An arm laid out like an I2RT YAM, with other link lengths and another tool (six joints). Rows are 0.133 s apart.
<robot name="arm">
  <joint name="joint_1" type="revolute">
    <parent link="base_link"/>
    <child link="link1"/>
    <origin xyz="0 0 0.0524"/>
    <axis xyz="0 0 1"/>
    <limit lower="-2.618" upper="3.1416"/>
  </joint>
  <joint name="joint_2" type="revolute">
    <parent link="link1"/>
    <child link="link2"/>
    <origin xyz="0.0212 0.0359 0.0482"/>
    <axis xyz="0 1 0"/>
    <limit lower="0" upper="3.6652"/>
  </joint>
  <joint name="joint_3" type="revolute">
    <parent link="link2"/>
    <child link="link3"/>
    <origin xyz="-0.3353 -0.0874 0"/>
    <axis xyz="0 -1 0"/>
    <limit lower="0" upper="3.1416"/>
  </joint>
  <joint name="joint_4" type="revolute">
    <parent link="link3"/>
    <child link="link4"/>
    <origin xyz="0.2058 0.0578 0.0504"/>
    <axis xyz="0 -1 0"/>
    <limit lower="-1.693" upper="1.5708"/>
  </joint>
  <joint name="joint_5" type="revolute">
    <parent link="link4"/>
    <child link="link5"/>
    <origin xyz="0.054 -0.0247 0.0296"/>
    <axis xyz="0 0 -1"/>
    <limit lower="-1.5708" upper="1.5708"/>
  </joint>
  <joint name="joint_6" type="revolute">
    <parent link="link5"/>
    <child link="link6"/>
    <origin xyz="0.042 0 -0.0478"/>
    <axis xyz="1 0 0"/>
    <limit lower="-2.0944" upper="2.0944"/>
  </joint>
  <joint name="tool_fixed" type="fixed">
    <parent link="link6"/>
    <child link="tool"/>
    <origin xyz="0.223 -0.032 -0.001" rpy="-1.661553 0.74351 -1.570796"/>
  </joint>
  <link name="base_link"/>
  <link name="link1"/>
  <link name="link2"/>
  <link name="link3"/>
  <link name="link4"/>
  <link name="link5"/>
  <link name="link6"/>
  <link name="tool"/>
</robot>
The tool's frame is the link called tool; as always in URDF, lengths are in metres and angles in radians.
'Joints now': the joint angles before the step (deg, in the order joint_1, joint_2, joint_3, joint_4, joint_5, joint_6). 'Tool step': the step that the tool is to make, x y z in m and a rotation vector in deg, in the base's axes. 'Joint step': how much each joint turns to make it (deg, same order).
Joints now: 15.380, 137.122, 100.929, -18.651, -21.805, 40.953
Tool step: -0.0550, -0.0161, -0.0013, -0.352, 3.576, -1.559
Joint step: 0.004, -7.378, -14.426, 4.155, 0.361, 1.762
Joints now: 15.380, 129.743, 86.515, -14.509, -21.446, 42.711
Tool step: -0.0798, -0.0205, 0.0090, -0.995, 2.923, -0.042
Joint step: 0.350, -11.142, -17.815, 3.686, 0.351, 0.266
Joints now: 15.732, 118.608, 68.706, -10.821, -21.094, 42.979
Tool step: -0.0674, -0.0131, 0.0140, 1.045, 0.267, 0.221
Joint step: 0.170, -10.901, -15.238, 4.556, -0.965, 0.521
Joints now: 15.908, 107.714, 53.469, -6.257, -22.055, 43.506
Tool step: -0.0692, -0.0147, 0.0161, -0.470, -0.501, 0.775
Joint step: 1.482, -12.765, -12.229, -0.065, 0.866, 0.344
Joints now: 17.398, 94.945, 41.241, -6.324, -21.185, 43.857
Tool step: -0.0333, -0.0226, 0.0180, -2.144, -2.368, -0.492
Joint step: 0.170, -10.377, -4.238, -4.825, 2.709, -0.887
